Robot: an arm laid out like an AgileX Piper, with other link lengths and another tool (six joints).
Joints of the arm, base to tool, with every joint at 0 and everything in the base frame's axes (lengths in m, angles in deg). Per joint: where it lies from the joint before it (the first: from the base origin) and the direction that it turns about. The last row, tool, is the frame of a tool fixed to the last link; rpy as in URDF.
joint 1: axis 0 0 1 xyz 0.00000 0.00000 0.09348
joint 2: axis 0 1 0 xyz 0.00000 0.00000 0.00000
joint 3: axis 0 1 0 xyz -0.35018 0.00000 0.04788
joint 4: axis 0.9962 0 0.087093 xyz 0.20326 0.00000 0.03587
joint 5: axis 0 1 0 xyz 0.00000 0.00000 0.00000
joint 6: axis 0.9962 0 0.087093 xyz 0.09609 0.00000 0.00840
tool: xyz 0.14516 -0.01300 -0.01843 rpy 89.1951 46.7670 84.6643
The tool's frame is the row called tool.
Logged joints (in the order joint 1, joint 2, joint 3, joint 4, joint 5, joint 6), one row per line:
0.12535, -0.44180, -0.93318, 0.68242, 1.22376, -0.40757
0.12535, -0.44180, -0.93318, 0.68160, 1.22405, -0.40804
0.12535, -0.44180, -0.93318, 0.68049, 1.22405, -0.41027
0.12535, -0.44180, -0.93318, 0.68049, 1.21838, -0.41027
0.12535, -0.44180, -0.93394, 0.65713, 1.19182, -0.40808
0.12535, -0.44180, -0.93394, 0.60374, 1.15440, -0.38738
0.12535, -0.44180, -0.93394, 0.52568, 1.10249, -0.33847
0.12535, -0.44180, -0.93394, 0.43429, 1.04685, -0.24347
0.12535, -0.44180, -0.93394, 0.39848, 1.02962, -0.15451
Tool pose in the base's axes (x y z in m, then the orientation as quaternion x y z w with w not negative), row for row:
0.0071, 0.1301, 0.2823, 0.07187, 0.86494, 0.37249, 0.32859
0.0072, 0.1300, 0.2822, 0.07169, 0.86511, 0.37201, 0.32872
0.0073, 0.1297, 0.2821, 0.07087, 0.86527, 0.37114, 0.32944
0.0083, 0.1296, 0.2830, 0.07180, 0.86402, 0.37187, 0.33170
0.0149, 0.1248, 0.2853, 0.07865, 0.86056, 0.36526, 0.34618
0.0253, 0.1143, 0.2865, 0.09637, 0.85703, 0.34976, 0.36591
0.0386, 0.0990, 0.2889, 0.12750, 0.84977, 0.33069, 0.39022
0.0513, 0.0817, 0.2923, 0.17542, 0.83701, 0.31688, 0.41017
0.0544, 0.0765, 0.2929, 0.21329, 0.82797, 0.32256, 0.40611
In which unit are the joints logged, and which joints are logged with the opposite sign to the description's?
The joints are logged in radians. Opposite sign: joint 2.
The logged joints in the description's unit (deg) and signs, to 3 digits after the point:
7.182, 25.313, -53.467, 39.100, 70.116, -23.352
7.182, 25.313, -53.467, 39.053, 70.133, -23.379
7.182, 25.313, -53.467, 38.989, 70.133, -23.507
7.182, 25.313, -53.467, 38.989, 69.808, -23.507
7.182, 25.313, -53.511, 37.651, 68.286, -23.381
7.182, 25.313, -53.511, 34.592, 66.142, -22.195
7.182, 25.313, -53.511, 30.119, 63.168, -19.393
7.182, 25.313, -53.511, 24.883, 59.980, -13.950
7.182, 25.313, -53.511, 22.831, 58.993, -8.853

